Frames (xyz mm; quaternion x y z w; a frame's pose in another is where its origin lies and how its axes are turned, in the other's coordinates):
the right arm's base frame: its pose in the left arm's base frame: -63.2 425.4 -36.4 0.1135 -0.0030 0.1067 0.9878
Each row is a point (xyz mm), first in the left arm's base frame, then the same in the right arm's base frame.
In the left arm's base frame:
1: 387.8 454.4 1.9
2: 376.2 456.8 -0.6
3: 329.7 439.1 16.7
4: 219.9 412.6 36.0
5: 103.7 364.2 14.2
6: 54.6 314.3 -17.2
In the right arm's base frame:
1: 448.0 -59.2 39.0
2: 437.1 -55.0 35.9
3: 388.4 -58.2 55.8
4: 276.1 -55.9 78.6
5: 151.8 -82.2 66.1
6: 92.4 -126.3 45.8

